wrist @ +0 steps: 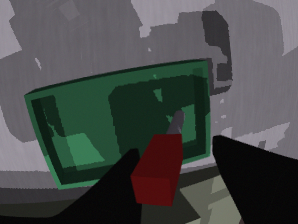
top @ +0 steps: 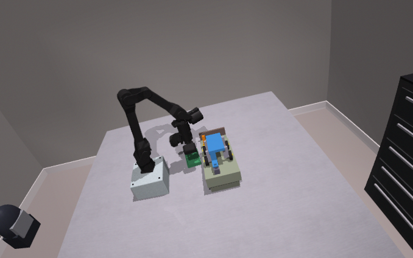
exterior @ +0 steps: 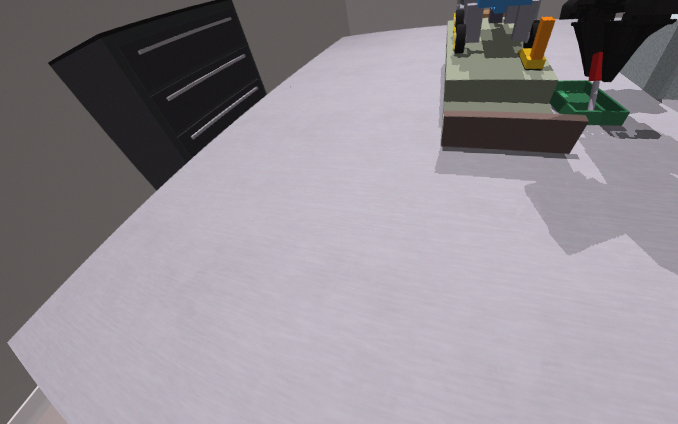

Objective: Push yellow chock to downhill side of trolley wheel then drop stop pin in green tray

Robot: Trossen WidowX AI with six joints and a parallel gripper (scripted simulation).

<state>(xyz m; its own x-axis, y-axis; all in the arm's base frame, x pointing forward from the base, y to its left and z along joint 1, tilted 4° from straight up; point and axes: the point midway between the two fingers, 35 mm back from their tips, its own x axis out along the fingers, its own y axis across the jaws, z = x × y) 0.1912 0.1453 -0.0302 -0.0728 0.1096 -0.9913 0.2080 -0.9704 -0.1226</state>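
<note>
Now: gripper tip 20 mm to the left of the green tray and 60 mm above it. Also, from my gripper tip: ramp 150 mm ahead, 110 mm to the right; red-headed stop pin 10 mm below; brown block 120 mm ahead, 140 mm to the left, 20 mm below.
</note>
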